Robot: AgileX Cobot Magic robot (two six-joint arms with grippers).
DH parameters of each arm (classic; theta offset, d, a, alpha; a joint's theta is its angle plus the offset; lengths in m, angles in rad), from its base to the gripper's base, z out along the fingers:
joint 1: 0 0.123 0 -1.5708
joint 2: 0.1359 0 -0.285 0
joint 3: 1.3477 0 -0.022 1.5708
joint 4: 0 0.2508 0 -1.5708
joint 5: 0 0 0.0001 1.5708
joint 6: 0 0.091 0 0
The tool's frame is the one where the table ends.
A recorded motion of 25 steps. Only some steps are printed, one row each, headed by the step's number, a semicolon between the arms.
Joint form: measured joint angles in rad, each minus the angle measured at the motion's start. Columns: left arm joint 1, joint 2, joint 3, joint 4, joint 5, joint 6; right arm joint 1, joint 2, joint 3, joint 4, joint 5, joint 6.
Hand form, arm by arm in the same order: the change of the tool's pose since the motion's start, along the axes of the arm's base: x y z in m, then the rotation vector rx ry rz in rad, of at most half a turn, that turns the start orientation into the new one. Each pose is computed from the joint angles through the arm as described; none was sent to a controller.
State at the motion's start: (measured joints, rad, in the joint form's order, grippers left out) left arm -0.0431 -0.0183 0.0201 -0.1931 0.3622 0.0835; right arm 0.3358 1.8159 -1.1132 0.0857 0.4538 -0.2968
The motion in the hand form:
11: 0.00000 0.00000 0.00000 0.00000 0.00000 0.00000; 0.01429 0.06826 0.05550 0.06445 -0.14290 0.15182
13: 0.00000 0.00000 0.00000 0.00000 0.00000 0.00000; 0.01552 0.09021 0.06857 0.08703 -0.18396 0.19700
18: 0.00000 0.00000 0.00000 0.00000 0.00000 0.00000; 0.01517 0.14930 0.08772 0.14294 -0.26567 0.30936
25: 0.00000 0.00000 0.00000 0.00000 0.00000 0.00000; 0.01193 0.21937 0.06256 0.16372 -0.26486 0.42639
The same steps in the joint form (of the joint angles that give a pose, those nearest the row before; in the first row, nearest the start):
11: 0.0000 0.0000 0.0000 0.0000 0.0000 0.0000; 0.1458 0.0251 -0.2447 0.0013 0.0634 -0.0026
13: 0.0000 0.0000 0.0000 0.0000 0.0000 0.0000; 0.1907 0.0439 -0.3156 0.0010 0.0689 -0.0026
18: 0.0000 0.0000 0.0000 0.0000 0.0000 0.0000; 0.3042 0.1276 -0.4960 0.0014 0.0683 -0.0033
25: 0.0000 0.0000 0.0000 0.0000 0.0000 0.0000; 0.4217 0.3067 -0.6872 0.0024 0.0719 -0.0043

